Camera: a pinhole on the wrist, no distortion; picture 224 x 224 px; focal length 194.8 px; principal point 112.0 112.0 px. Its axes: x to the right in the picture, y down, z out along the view. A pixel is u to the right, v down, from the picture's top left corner.
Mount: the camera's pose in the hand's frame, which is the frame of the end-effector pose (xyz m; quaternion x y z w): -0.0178 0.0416 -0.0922 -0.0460 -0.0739 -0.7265 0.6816
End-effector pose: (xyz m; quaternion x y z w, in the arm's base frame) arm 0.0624 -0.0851 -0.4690 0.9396 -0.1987 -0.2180 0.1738
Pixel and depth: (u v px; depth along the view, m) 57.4 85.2 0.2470
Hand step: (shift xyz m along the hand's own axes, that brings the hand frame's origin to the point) -0.0555 0.1537 0.1379
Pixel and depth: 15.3 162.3 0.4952
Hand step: 0.1093 0.3600 0.3600
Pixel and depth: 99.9 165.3 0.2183
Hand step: 0.0353 0.0885 0.1232
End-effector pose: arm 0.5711 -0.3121 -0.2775 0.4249 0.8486 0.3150 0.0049
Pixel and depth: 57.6 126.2 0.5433
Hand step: 0.0134 0.2809 0.4192
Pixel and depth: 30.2 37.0 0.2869
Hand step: -0.1297 0.2155 0.1652
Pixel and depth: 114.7 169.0 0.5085
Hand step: 0.1129 0.1122 0.4164
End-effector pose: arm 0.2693 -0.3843 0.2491 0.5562 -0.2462 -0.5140 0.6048
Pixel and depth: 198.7 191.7 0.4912
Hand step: 0.1514 -0.1019 0.4372
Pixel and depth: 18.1 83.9 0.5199
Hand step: -0.0935 0.3810 0.3745
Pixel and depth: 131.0 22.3 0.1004
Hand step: -0.0680 0.0518 0.0063
